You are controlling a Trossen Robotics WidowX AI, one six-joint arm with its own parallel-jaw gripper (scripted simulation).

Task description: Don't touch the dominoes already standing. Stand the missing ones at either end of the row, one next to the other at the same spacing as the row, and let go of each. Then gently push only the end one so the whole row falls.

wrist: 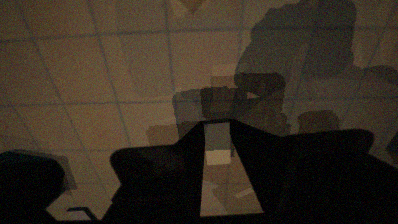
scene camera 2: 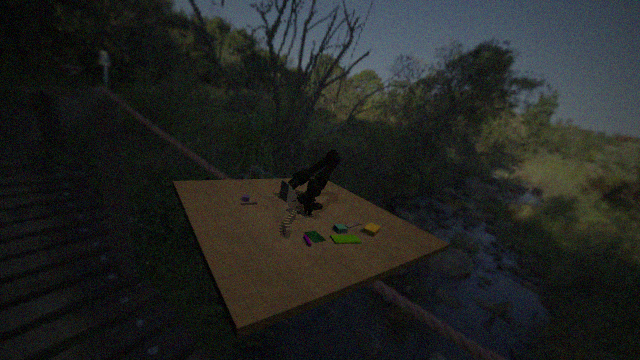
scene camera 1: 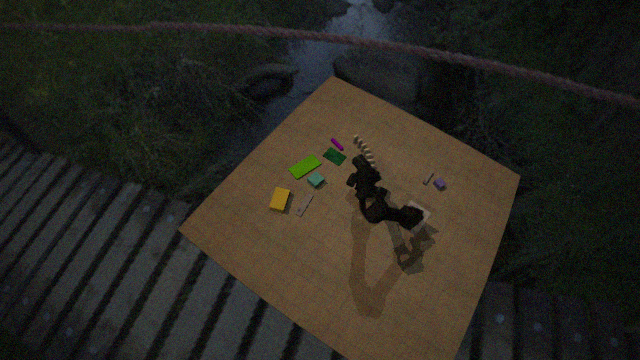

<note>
In view: the gripper [wrist: 215, 124] and a pale domino [wrist: 217, 132].
</note>
